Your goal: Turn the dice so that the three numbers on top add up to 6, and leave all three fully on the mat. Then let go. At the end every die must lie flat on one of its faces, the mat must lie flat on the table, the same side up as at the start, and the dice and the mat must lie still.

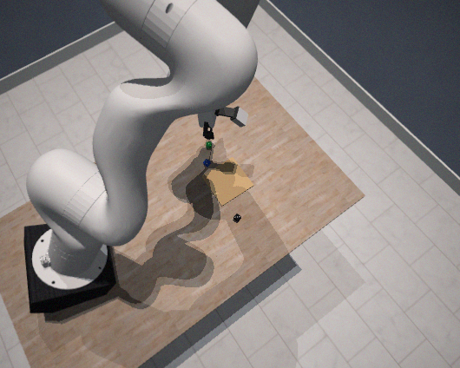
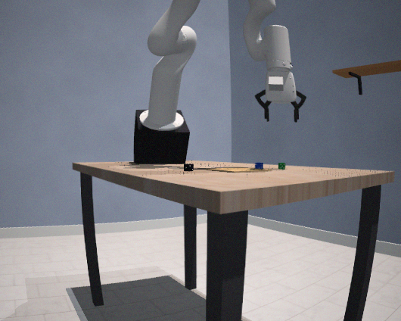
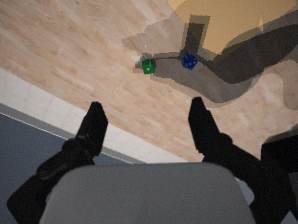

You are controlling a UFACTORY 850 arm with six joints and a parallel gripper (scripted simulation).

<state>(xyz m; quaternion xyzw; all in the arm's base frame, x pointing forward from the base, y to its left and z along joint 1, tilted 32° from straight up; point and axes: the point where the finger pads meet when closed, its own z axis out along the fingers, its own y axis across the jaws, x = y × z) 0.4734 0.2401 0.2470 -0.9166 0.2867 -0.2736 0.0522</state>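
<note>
My gripper is now 15 cm above the blue die, 6 cm past it and 5 cm to the left of it. From my hand the other things lie so: black die: 29 cm to the right, 15 cm below, 5 cm behind; then tan mat: 16 cm below, 15 cm to the right, 2 cm behind; then green die: 15 cm below, 2 cm behind, 1 cm to the left.
</note>
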